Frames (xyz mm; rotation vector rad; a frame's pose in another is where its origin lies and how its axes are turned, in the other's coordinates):
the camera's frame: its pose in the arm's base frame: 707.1 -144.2 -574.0 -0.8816 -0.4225 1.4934
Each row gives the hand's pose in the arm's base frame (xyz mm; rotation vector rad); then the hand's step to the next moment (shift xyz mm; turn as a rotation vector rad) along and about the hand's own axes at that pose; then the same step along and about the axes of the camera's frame.
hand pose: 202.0 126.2 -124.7 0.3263 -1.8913 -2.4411
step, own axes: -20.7 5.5 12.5 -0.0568 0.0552 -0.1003
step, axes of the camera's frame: 11.6 -21.8 -2.2 -0.1012 -0.0590 -0.0510
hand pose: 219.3 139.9 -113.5 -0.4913 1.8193 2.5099
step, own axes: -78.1 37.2 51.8 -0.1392 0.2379 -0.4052
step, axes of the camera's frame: 33.8 -93.7 15.8 -0.4342 -0.1690 -0.1521
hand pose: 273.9 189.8 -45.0 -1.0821 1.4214 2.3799
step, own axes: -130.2 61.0 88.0 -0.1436 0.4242 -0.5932
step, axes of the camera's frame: 25.0 -134.7 98.2 -0.6970 -0.1955 -0.1685
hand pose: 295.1 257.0 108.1 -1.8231 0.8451 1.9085
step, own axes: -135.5 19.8 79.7 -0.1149 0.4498 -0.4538
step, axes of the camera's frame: 11.3 -65.1 144.0 -0.6366 -0.1012 -0.0770
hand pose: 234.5 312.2 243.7 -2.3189 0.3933 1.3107
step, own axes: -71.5 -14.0 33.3 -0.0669 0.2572 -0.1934
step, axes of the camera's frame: 11.7 -3.7 79.2 -0.3281 -0.0088 -0.0182
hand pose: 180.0 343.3 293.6 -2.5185 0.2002 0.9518
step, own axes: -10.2 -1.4 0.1 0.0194 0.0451 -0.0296
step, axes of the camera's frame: -1.5 -0.4 10.2 -0.0471 0.0009 -0.0327
